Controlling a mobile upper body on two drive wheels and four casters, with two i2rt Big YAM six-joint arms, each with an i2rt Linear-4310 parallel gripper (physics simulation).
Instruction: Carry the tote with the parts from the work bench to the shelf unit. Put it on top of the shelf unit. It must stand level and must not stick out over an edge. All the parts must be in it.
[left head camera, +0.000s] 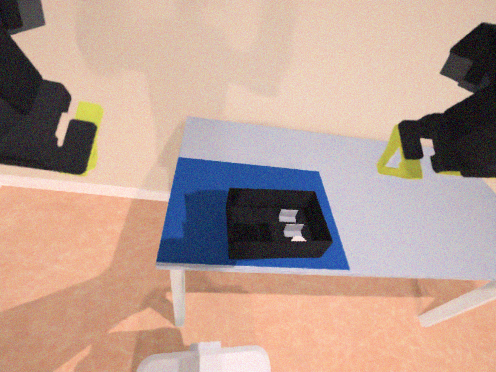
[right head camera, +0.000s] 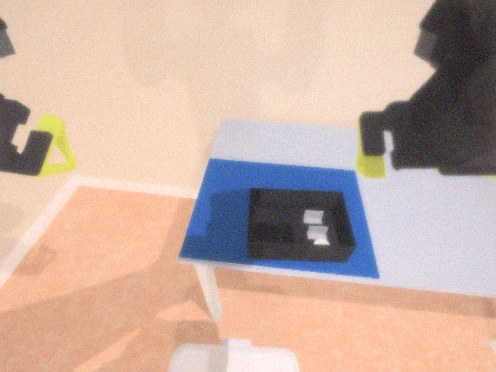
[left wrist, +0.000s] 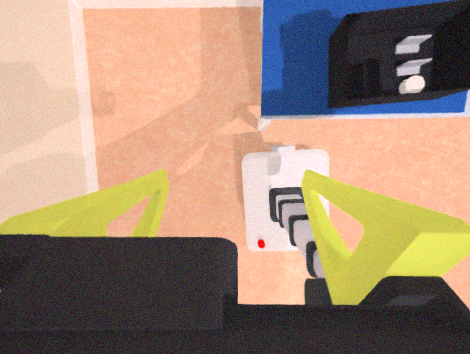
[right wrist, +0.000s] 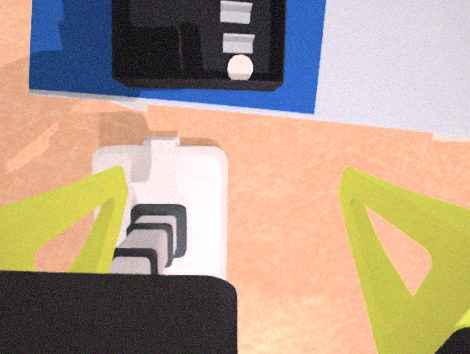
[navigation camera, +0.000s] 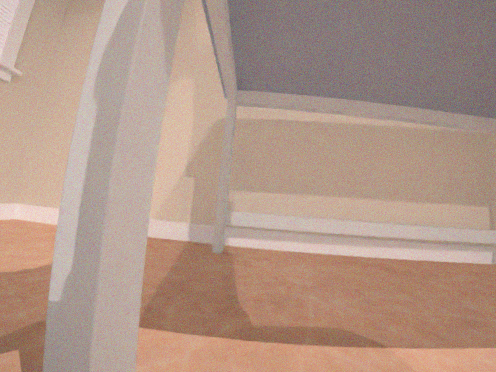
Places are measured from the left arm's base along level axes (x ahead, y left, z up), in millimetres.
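Where they show: left gripper, fingertip midpoint: (left head camera: 46, 156) (right head camera: 38, 161) (left wrist: 235, 177); right gripper, fingertip midpoint: (left head camera: 407, 168) (right head camera: 396, 166) (right wrist: 233, 178).
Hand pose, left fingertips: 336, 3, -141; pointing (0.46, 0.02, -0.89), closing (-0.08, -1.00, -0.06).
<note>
After its pixels a point has its place, as x, y, z.
The black tote (left head camera: 275, 250) @[460, -399, -595] (right head camera: 300, 252) @[460, -420, -592] (left wrist: 350, 95) @[493, -331, -643] (right wrist: 200, 82) @[460, -418, -568] stands upright on a blue mat (left head camera: 200, 245) @[509, -181, -646] (right head camera: 220, 175) @[809, -147, -646] on the work bench (left head camera: 400, 225) @[585, -945, -648] (right head camera: 435, 235) @[569, -884, -648] (right wrist: 390, 65) @[524, -822, -648], near its front edge. In it lie two light grey brackets (left head camera: 288, 216) @[613, -487, -634] (right head camera: 313, 216) @[614, -484, -628] (left wrist: 412, 45) @[611, -494, -638] (right wrist: 236, 12) @[613, -485, -637] and a white round part (left head camera: 298, 238) @[514, -494, -619] (right head camera: 321, 241) @[514, -494, -619] (left wrist: 412, 84) @[501, -486, -619] (right wrist: 240, 67) @[500, -493, -619]. My left gripper (left wrist: 235, 177) @[336, 3, -141] is open and empty, left of the tote. My right gripper (right wrist: 233, 178) @[343, -459, -136] is open and empty, right of the tote. Neither touches it. The shelf unit does not show.
My white base (left head camera: 235, 360) @[271, -341, -1150] (left wrist: 270, 175) @[185, -135, -1149] (right wrist: 202, 180) @[198, -391, -1150] is close to the bench's front edge. In the navigation camera a bench leg (navigation camera: 120, 200) @[485, -128, -1195] stands very close at the left, with the bench underside (navigation camera: 375, 50) above. A wall (left head camera: 325, 60) @[1227, -703, -317] is behind the bench.
</note>
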